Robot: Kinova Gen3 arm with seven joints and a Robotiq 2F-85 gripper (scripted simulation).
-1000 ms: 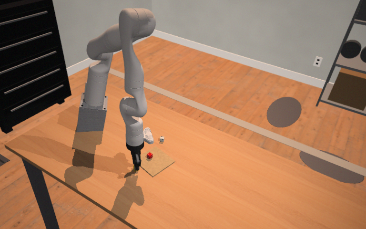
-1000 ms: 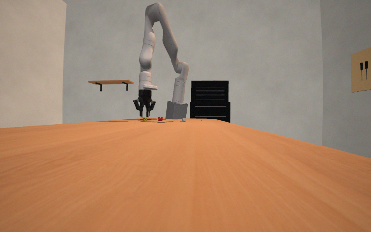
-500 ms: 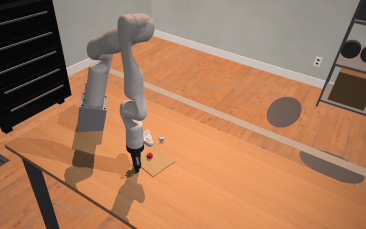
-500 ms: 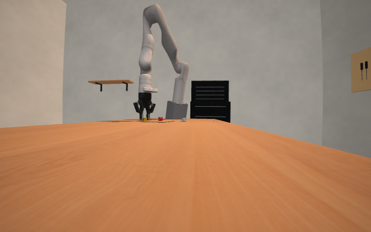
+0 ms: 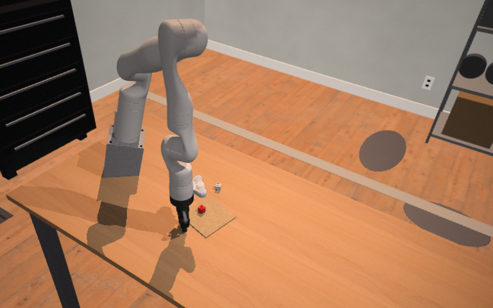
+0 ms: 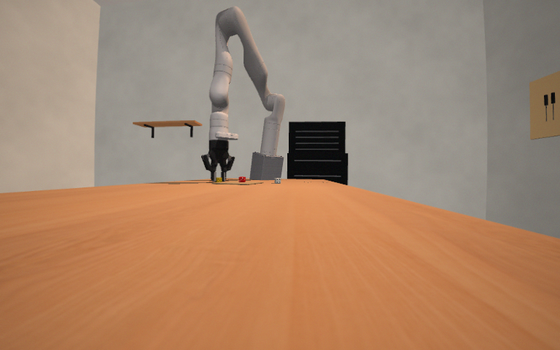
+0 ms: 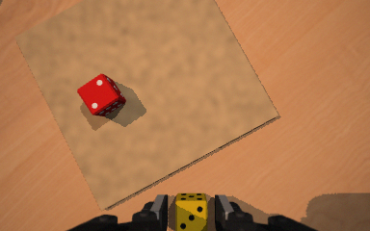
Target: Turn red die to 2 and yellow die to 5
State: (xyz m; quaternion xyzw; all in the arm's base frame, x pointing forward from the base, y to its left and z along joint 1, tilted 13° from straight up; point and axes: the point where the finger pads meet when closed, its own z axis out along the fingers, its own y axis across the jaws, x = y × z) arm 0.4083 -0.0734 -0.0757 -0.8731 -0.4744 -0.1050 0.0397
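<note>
Now: the yellow die 1 cm below my hand. Round my hand: white die (5 cm behind, 23 cm to the left, 1 cm below); tan mat (2 cm ahead, 10 cm to the left, 2 cm below); red die (1 cm behind, 10 cm to the left, 1 cm below).
</note>
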